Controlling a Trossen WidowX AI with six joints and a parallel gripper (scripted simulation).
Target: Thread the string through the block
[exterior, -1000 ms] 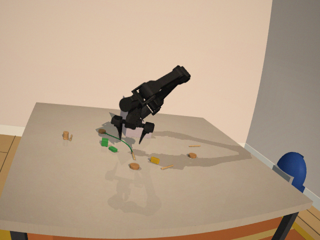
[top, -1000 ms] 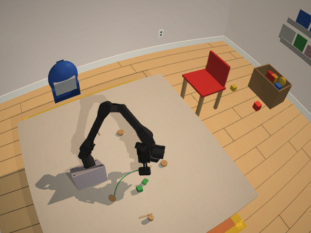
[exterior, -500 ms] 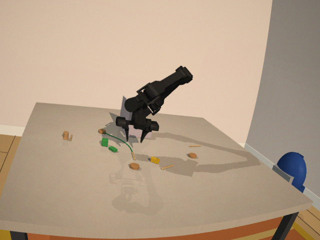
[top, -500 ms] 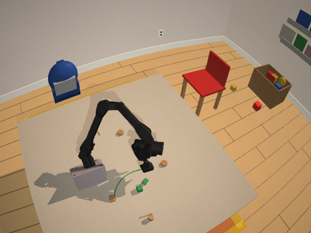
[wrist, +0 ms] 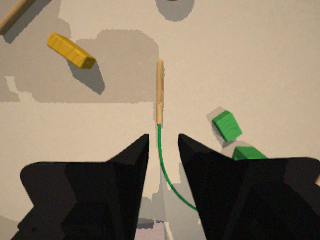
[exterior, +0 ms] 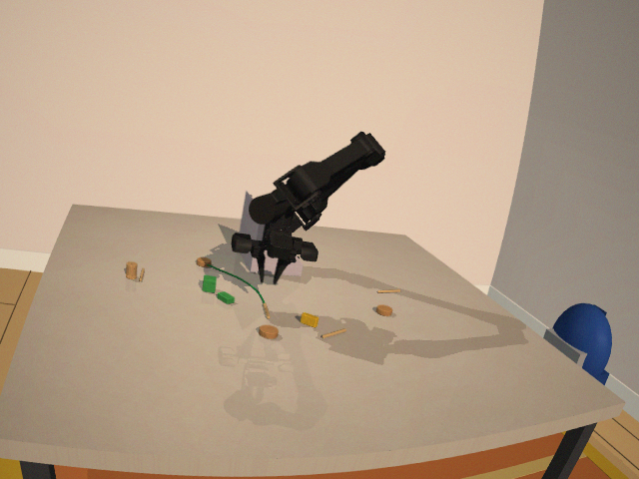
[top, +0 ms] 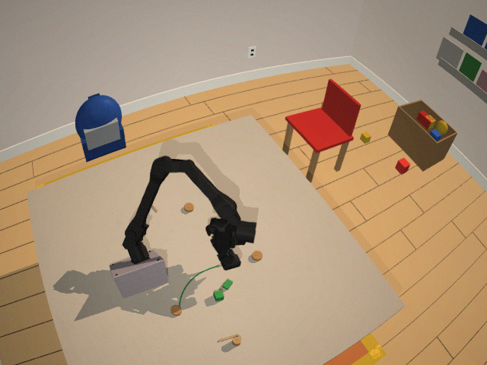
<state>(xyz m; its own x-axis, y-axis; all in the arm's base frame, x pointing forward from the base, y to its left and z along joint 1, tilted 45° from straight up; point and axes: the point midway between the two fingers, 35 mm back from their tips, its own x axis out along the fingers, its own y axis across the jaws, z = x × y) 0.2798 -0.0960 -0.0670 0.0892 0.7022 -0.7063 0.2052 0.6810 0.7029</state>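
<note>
My gripper tip is 1 cm short of the thin wooden stick and 6 cm above it. Round my gripper tip: yellow block 9 cm ahead, 7 cm to the left, 5 cm below; round wooden button 26 cm behind, 9 cm to the right, 5 cm below; green block 3 cm behind, 9 cm to the right, 5 cm below.
</note>
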